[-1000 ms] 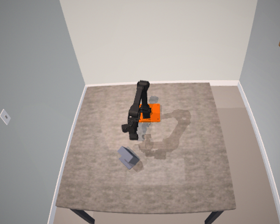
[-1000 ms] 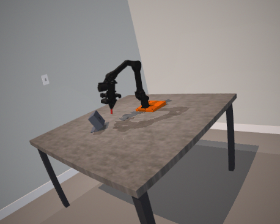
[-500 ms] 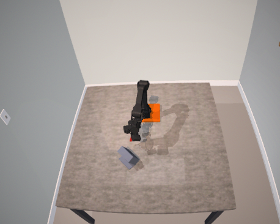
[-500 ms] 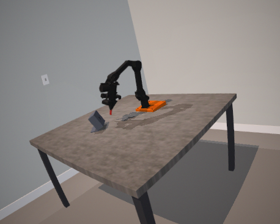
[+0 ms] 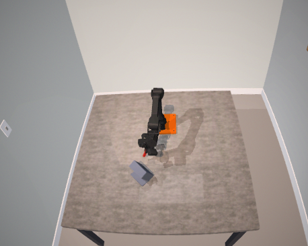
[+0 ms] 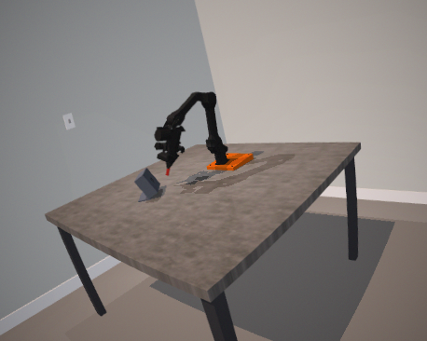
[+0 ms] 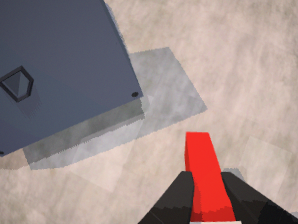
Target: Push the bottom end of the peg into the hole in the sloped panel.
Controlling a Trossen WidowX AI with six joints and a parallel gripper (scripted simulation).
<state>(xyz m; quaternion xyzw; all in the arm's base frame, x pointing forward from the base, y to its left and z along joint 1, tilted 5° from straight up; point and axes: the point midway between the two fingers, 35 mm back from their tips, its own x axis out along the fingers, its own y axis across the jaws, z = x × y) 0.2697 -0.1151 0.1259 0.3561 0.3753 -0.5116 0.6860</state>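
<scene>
The sloped panel lies 130 mm ahead of my gripper tip, 40 mm to the right of it and 30 mm below it. Also, from my gripper tip: peg (10 mm to the left, 10 mm above).
</scene>
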